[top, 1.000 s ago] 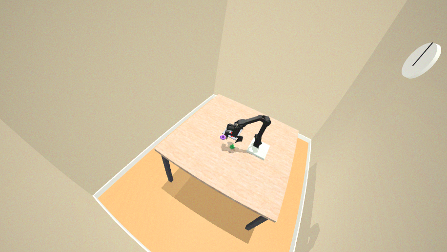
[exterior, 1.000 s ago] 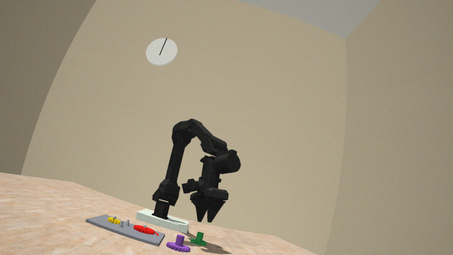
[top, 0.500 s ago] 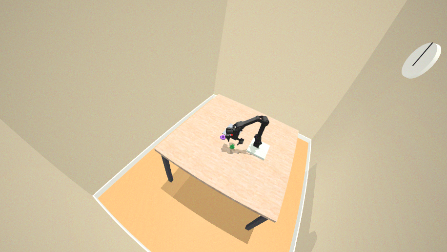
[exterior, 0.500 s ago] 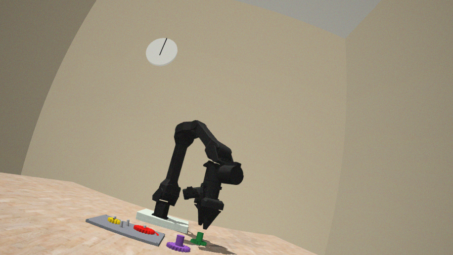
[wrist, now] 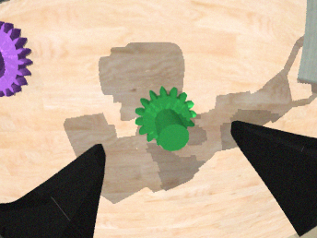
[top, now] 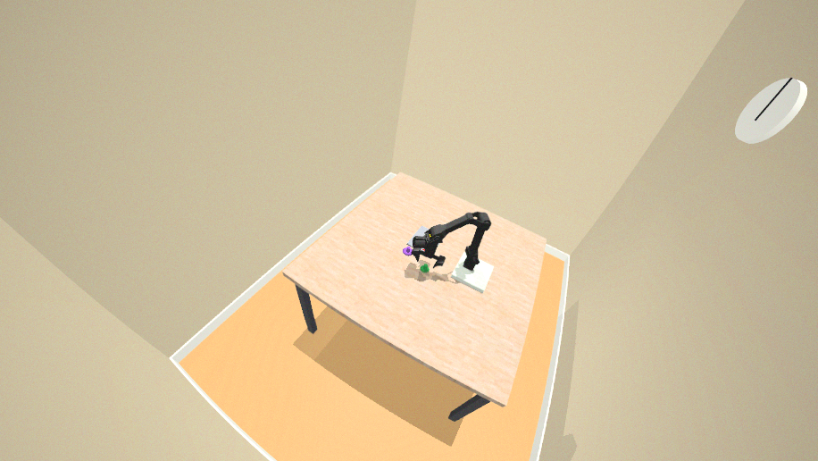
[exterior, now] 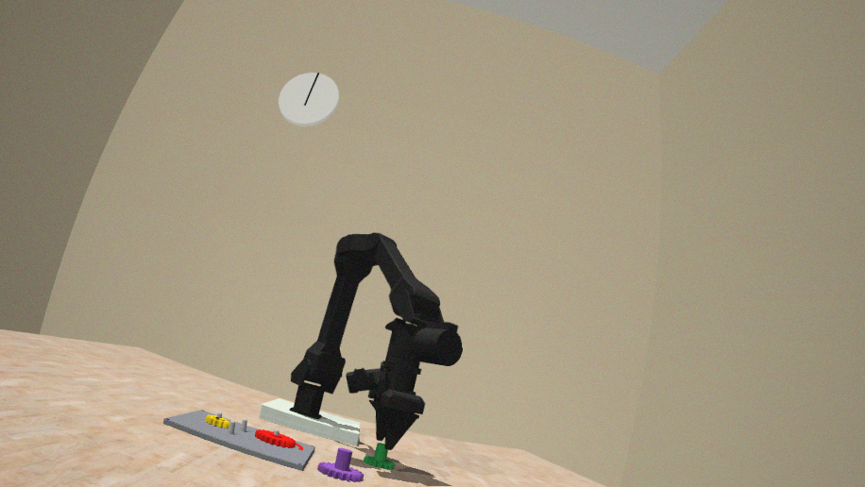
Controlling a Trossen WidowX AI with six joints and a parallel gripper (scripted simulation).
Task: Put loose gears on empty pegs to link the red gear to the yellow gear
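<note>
My gripper tip is 20 mm above the green gear. The rest, counted from my gripper tip: purple gear: 140 mm ahead, 60 mm to the right, 20 mm below; then red gear: 170 mm to the right, 70 mm ahead, 20 mm below; then yellow gear: 260 mm to the right, 90 mm ahead, 20 mm below.
</note>
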